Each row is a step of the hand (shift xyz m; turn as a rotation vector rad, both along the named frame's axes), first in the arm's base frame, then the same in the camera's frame.
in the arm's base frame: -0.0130 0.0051 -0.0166 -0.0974 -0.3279 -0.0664
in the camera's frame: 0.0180 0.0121 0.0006 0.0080 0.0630 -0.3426
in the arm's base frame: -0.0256 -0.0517 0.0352 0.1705 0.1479 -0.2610
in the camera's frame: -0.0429 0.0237 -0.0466 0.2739 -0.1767 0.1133
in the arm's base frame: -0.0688 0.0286 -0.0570 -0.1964 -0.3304 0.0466
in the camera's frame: 0.0654 0.0664 0.0105 -0.0973 0.1699 -0.3340
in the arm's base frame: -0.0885 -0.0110 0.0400 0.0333 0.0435 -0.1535
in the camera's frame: -0.0360 0.0900 -0.0122 0.1567 -0.0412 0.0174
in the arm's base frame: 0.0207 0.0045 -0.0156 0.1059 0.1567 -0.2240
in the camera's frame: 0.0149 -0.0214 0.0036 0.2432 -0.1089 0.1223
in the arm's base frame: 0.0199 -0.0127 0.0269 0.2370 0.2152 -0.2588
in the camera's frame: -0.0300 -0.0188 -0.0054 0.2806 -0.2367 0.1862
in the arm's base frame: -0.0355 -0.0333 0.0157 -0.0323 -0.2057 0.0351
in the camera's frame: -0.0196 0.0336 -0.0332 -0.0719 0.0169 -0.1978
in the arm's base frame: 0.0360 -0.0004 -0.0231 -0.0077 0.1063 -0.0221
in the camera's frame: 0.0204 -0.0376 -0.0011 0.0425 0.0152 0.0991
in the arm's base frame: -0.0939 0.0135 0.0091 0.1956 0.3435 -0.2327
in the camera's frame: -0.0007 0.0951 0.0055 0.2821 -0.1824 0.3123
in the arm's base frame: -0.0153 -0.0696 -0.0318 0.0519 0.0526 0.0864
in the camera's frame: 0.0187 0.0067 -0.0755 -0.0777 -0.0403 0.0726
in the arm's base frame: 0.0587 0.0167 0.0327 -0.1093 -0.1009 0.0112
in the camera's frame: -0.0323 -0.0543 0.0283 -0.0238 0.1006 -0.1075
